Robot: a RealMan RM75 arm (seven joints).
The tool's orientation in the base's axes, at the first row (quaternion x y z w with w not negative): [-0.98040, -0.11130, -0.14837, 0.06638]
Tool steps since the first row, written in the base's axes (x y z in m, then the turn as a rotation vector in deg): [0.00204, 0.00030, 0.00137, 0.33, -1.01, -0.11]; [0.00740, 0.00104, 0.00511, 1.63, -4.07, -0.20]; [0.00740, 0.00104, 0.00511, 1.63, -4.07, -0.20]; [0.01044, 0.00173, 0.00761, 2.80, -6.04, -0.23]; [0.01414, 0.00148, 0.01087, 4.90, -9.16, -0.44]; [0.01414, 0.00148, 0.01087, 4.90, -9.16, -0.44]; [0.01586, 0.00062, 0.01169, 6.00, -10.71, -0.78]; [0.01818, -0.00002, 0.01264, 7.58, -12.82, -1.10]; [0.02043, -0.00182, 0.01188, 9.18, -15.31, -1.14]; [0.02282, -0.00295, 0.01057, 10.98, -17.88, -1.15]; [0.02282, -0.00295, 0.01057, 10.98, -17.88, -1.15]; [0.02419, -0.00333, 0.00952, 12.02, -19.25, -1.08]
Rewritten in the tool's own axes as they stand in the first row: [0.00238, 0.00006, -0.00069, 0.07, 1.07, 0.03]; [0.00866, 0.00026, -0.00263, 0.65, 4.34, -0.02]; [0.00866, 0.00026, -0.00263, 0.65, 4.34, -0.02]; [0.01239, 0.00007, -0.00404, 1.34, 6.53, 0.01]; [0.01678, 0.00088, -0.00615, 2.61, 10.06, 0.28]; [0.01678, 0.00088, -0.00615, 2.61, 10.06, 0.28]; [0.01847, 0.00204, -0.00659, 3.22, 11.85, 0.65]; [0.02079, 0.00312, -0.00695, 4.18, 14.30, 1.04]; [0.02229, 0.00547, -0.00591, 5.16, 17.09, 1.12]; [0.02390, 0.00725, -0.00419, 6.32, 20.00, 1.20]; [0.02390, 0.00725, -0.00419, 6.32, 20.00, 1.20]; [0.02477, 0.00805, -0.00288, 7.04, 21.57, 1.20]
